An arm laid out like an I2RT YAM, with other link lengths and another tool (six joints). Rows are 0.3 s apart.
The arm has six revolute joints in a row. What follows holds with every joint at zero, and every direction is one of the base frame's. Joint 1 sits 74.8 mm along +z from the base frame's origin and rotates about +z. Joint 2 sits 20 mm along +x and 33.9 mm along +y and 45.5 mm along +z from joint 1 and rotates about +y. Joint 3 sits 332.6 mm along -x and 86.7 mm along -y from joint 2 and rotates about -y. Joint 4 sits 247.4 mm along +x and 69.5 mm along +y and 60.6 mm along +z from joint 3 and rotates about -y. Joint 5 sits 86.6 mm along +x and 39.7 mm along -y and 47.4 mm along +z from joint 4 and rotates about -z. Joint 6 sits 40.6 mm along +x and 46.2 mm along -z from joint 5 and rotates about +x. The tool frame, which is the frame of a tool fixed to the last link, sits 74 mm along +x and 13 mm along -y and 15 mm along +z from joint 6; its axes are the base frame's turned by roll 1.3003, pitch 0.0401 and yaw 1.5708 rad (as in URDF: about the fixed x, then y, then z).
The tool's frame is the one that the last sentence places.
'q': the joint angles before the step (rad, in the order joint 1, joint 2, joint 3, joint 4, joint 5, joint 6). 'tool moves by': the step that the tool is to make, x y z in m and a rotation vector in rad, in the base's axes. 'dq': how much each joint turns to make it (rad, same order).
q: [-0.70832 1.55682 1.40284 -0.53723 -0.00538 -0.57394]
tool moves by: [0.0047 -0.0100 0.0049 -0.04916 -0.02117 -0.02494]
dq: [-0.00199 0.01429 0.00071 0.06171 0.03258 -0.00427]
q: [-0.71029 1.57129 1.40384 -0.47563 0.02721 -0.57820]
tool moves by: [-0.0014 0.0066 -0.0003 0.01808 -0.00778 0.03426]
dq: [-0.00132 -0.01438 -0.01116 -0.00907 -0.03972 -0.00643]
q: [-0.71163 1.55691 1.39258 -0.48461 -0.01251 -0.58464]
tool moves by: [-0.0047 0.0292 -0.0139 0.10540 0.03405 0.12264]
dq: [0.01051 -0.03333 -0.02539 -0.10442 -0.12322 -0.02753]
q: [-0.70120 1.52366 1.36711 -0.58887 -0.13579 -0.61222]
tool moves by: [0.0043 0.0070 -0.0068 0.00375 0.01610 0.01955]
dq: [0.02083 0.00044 -0.01647 0.00151 0.00597 -0.00454]
